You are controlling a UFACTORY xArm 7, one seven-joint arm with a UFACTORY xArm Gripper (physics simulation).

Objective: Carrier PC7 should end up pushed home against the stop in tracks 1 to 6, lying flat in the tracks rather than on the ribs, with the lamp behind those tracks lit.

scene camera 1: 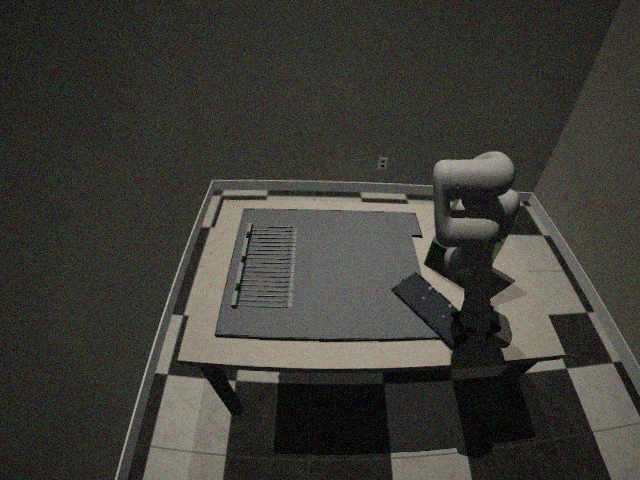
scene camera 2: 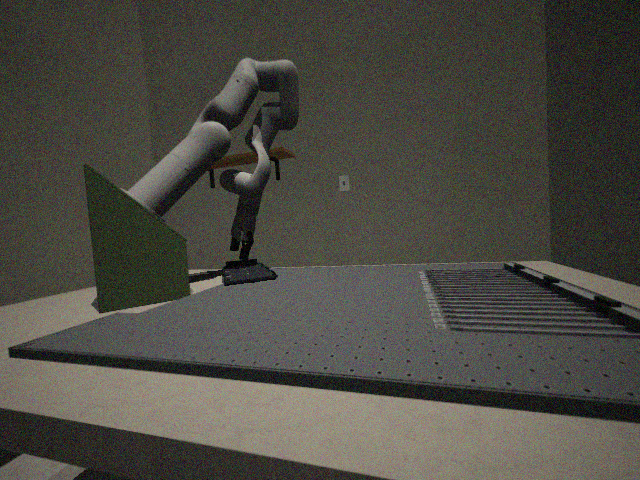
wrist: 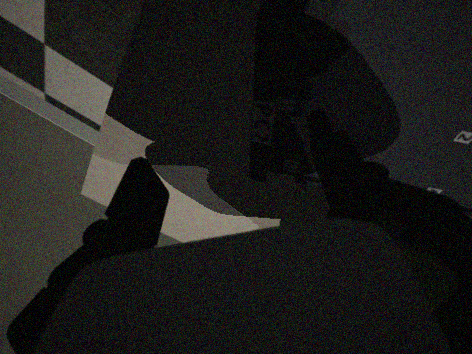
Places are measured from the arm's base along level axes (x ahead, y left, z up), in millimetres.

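Where they show: gripper, fingertip midpoint: (scene camera 1: 474, 333) (scene camera 2: 238, 254) (wrist: 229, 157); arm's base, origin of the base link: (scene camera 2: 140, 208).
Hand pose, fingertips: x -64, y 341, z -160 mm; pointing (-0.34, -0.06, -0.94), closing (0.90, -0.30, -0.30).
Note:
Things, the pixels of their top centre, and the offset from my fingertips. "spot": a spot on its surface instead. Level surfaces: height alone.
- track rack, middle of its top: (scene camera 2: 486, 278) (scene camera 1: 266, 259) dx +795, dy -95, dz -28 mm
- stop bar, surface spot: (scene camera 1: 241, 268) spot: dx +870, dy -22, dz -33 mm
- dark flat slab, middle of its top: (scene camera 2: 245, 264) (scene camera 1: 435, 304) dx +145, dy -91, dz -19 mm
- grey board, its level: dz -49 mm
- table, its level: dz -62 mm
The track rack (scene camera 1: 268, 267) (scene camera 2: 496, 299) has parallel ribs and stands on the grey perforated board. A stop bar (scene camera 1: 241, 268) with dark blocks runs along its far end; no lit lamp shows. No carrier shows in the tracks. A dark flat slab (scene camera 1: 421, 302) (scene camera 2: 248, 273) with small pale marks lies at the board's edge by the arm. Carrier PC7 cannot be told apart on or near it; no label is legible as PC7. My gripper (scene camera 2: 240, 249) (wrist: 229, 157) is open and empty, pointing down close above the slab's arm-side end. The wrist view is very dark between the fingers.
The grey board (scene camera 1: 356, 258) (scene camera 2: 310, 330) covers much of the table (scene camera 1: 320, 353) (scene camera 2: 258, 408). A green wedge-shaped block (scene camera 2: 139, 258) stands at the arm's base. An orange-topped bench (scene camera 2: 281, 153) shows behind the arm. Pale printed tags (wrist: 463, 137) show on a dark bluish surface at right in the wrist view.

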